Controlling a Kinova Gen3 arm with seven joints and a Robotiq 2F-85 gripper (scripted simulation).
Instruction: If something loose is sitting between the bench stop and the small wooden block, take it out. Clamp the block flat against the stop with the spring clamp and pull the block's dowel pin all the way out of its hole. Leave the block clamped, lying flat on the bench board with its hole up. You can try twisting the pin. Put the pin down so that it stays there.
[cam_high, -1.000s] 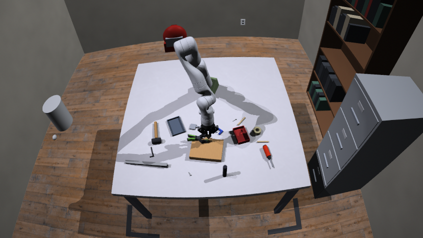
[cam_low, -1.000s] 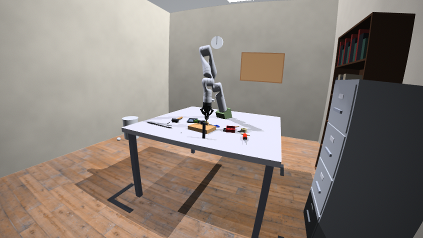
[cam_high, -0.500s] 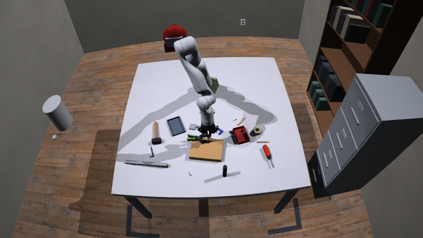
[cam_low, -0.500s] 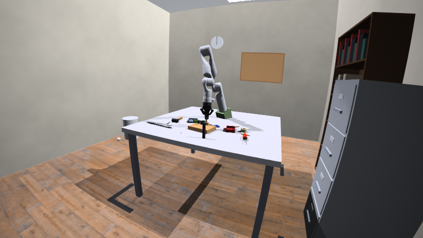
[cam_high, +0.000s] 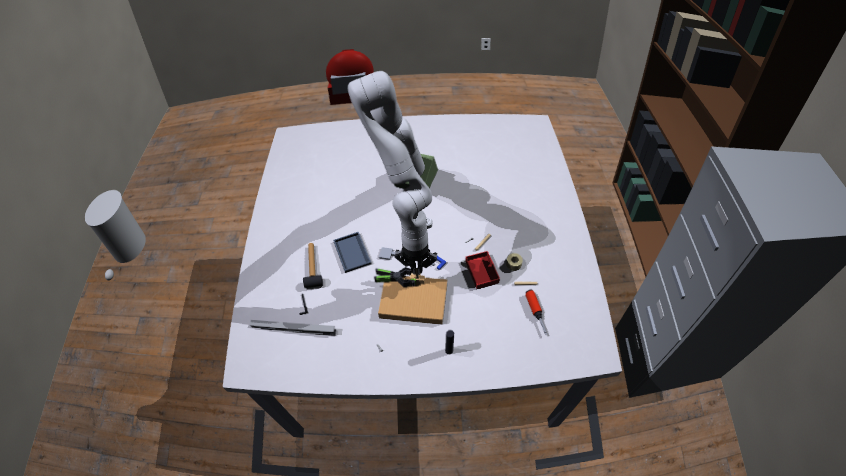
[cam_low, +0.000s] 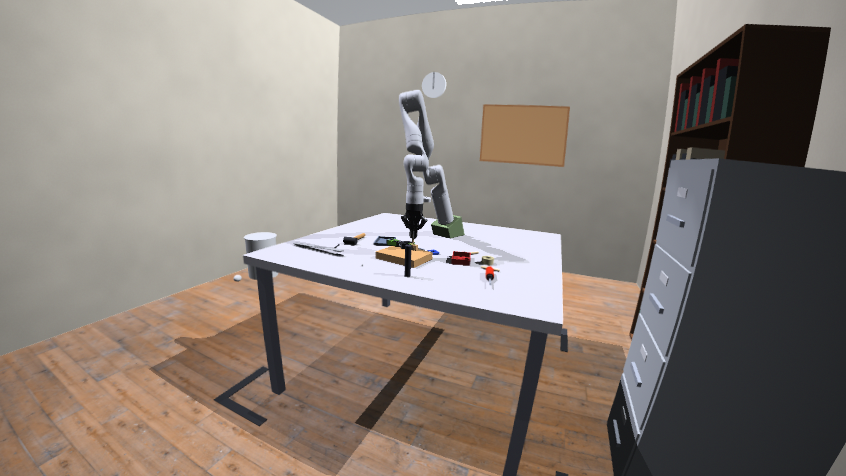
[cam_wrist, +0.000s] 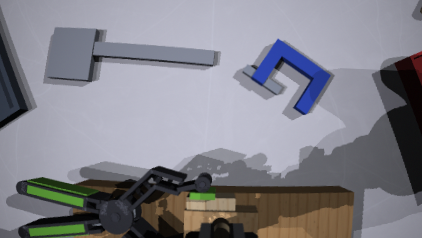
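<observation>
The wooden block is 6 cm below my hand. Also, from my hand: round dowel pin 2 cm below; then grey t-shaped tool 13 cm behind, 7 cm to the right, 10 cm below; then wooden bench board 5 cm ahead, 2 cm to the right, 8 cm below.
</observation>
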